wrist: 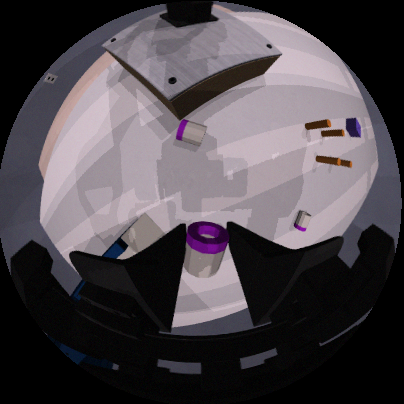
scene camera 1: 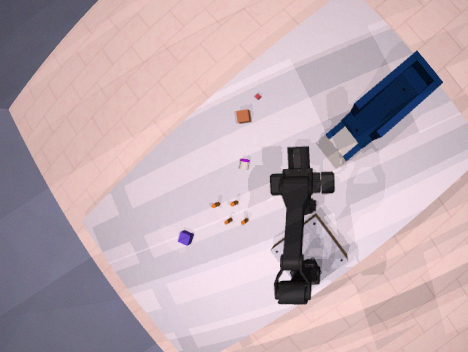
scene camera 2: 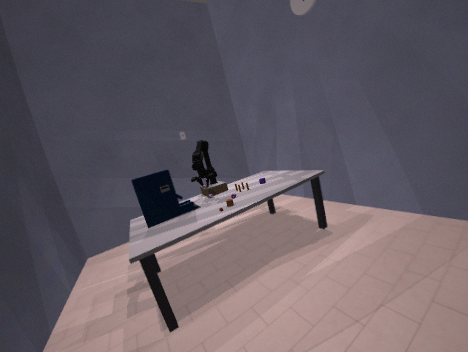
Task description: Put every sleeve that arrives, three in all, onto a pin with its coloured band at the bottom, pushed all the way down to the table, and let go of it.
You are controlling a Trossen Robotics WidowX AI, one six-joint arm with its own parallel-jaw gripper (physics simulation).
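Observation:
My gripper (wrist: 205, 227) is shut on a pale grey sleeve (wrist: 204, 262) with a purple band. The banded end, with its hole, faces the wrist camera between the fingertips. The arm hides this sleeve in scene camera 1. A second sleeve (wrist: 192, 133) lies on its side near the base block's corner. A third sleeve (scene camera 1: 244, 165) (wrist: 302, 220) lies apart, between the pins and the orange block. Several upright orange-brown pins (scene camera 1: 234, 203) (scene camera 2: 239, 188) (wrist: 318, 124) stand in a group, and no sleeve shows on them.
The metal-topped base block (scene camera 2: 215, 189) (wrist: 150, 47) is beside the arm. A blue chute (scene camera 1: 385, 107) (scene camera 2: 155, 197) with a pale pad (scene camera 1: 341, 142) (wrist: 145, 232) stands on the other side. An orange block (scene camera 1: 243, 116), a small red cube (scene camera 1: 258, 96) and a purple block (scene camera 1: 185, 237) lie on the table.

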